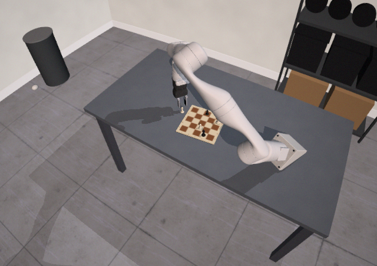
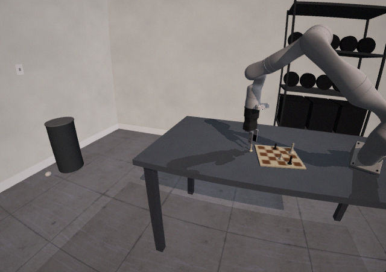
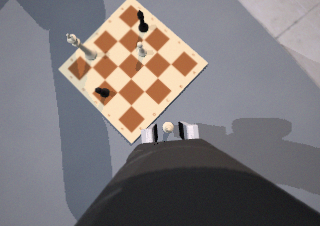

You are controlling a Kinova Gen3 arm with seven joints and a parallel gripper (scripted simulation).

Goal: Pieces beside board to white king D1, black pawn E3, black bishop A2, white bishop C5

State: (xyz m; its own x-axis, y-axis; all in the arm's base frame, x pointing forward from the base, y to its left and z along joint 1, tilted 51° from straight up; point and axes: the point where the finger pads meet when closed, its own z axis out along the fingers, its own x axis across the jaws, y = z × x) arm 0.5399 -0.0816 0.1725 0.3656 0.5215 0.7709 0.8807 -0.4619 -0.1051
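Right now the white bishop is 5 cm below my hand. The rest, counted from my hand: chessboard (14 cm behind, 7 cm below, 1 cm to the right); then black pawn (12 cm behind, 8 cm to the right, 5 cm below); then black bishop (20 cm behind, 5 cm to the left, 4 cm below).
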